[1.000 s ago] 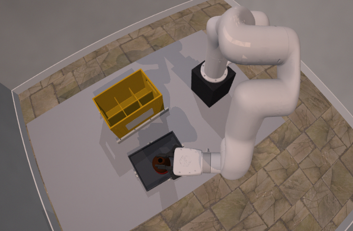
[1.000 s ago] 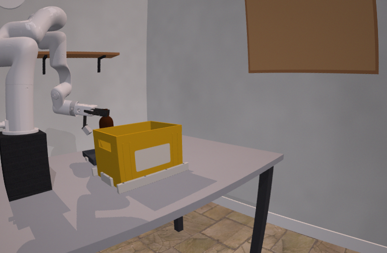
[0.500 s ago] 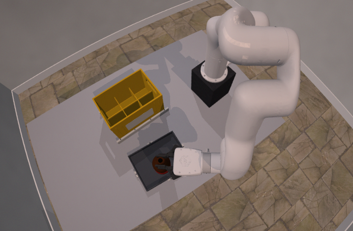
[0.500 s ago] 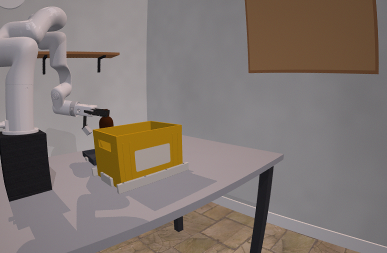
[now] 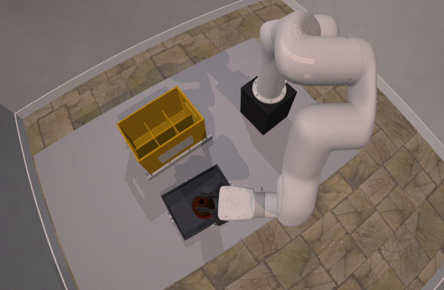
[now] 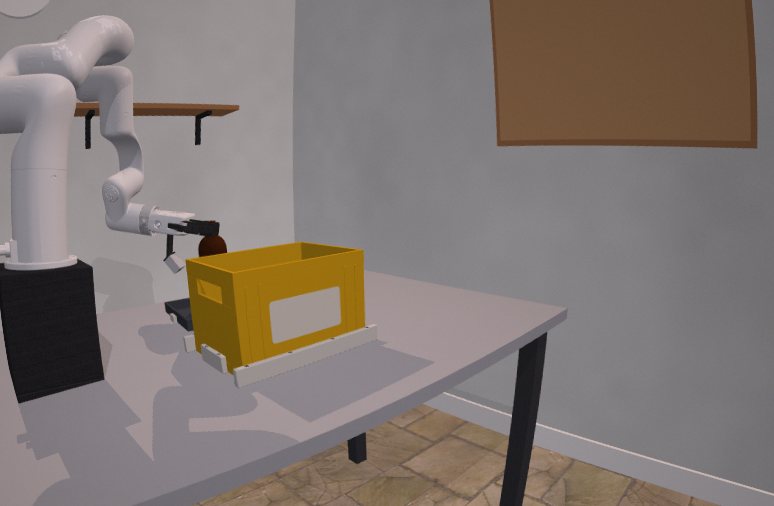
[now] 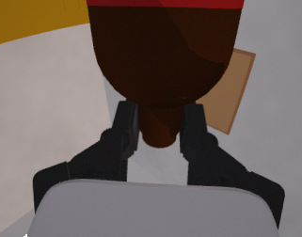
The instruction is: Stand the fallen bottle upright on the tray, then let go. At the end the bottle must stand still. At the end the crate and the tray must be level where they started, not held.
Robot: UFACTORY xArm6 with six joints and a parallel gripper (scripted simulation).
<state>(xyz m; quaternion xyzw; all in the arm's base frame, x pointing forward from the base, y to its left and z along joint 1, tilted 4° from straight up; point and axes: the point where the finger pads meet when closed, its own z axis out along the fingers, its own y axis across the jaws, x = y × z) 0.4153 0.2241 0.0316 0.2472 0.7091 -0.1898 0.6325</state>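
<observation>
The brown bottle lies 60 mm below my hand. From my hand the other things lie so: yellow crate (340 mm to the right, 120 mm below, 10 mm behind); dark tray (190 mm below, 40 mm to the right).
</observation>
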